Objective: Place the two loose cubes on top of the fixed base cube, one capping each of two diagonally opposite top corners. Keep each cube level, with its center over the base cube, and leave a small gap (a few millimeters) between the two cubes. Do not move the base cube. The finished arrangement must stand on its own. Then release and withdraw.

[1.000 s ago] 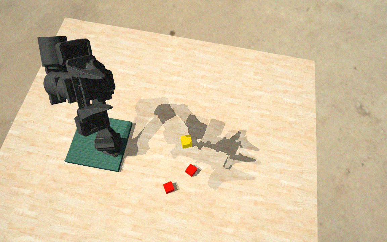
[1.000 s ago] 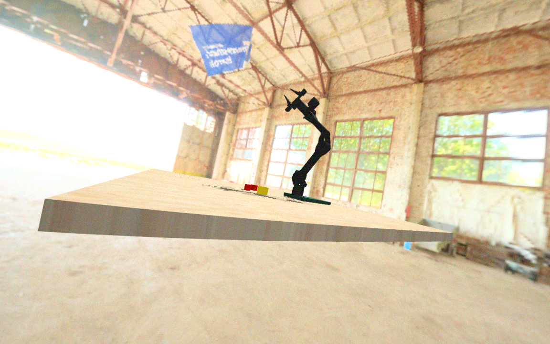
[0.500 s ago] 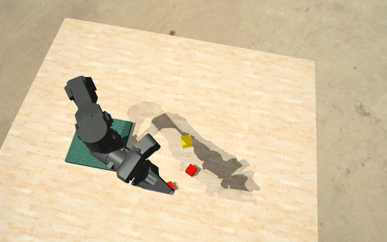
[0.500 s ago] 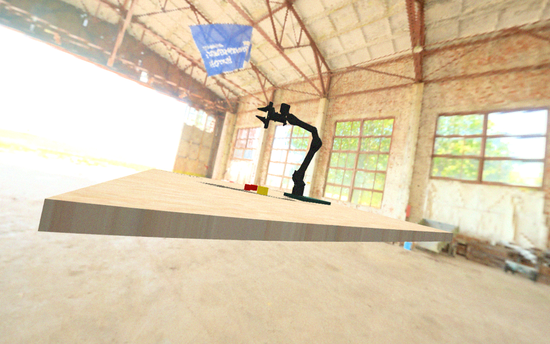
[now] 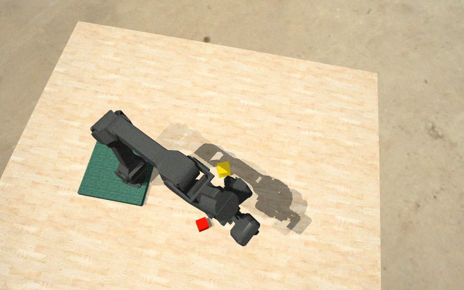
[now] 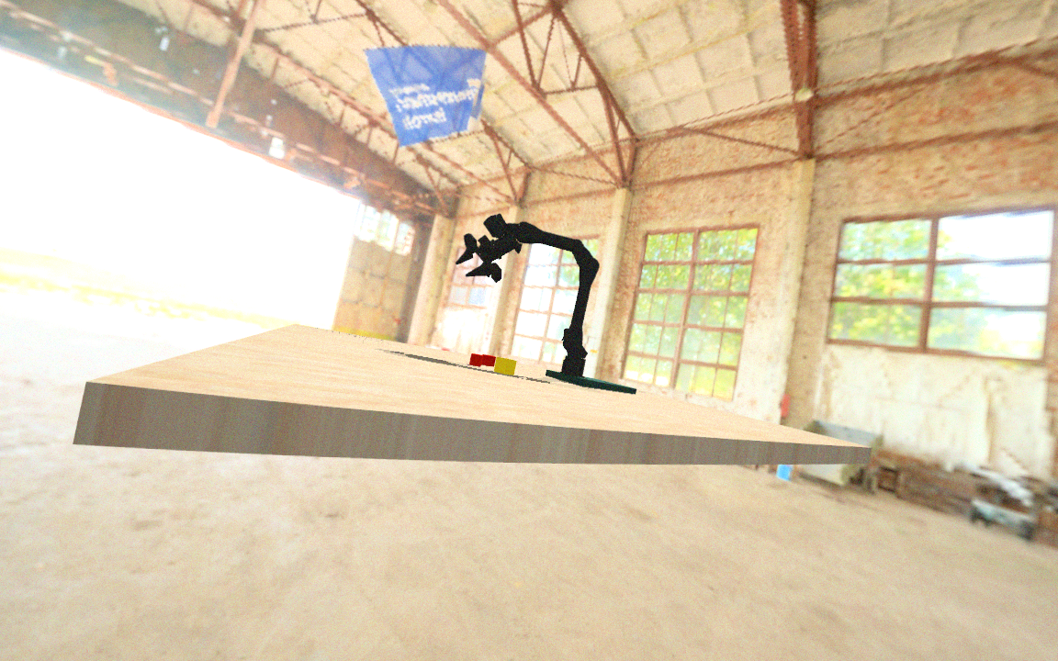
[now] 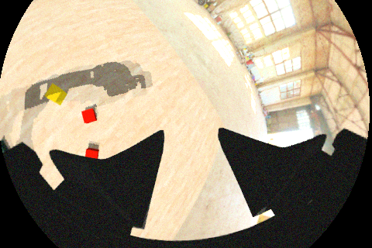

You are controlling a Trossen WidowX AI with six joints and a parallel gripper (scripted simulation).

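My gripper tip is now 140 mm past the yellow base cube, 230 mm to the right of it and 270 mm above it.
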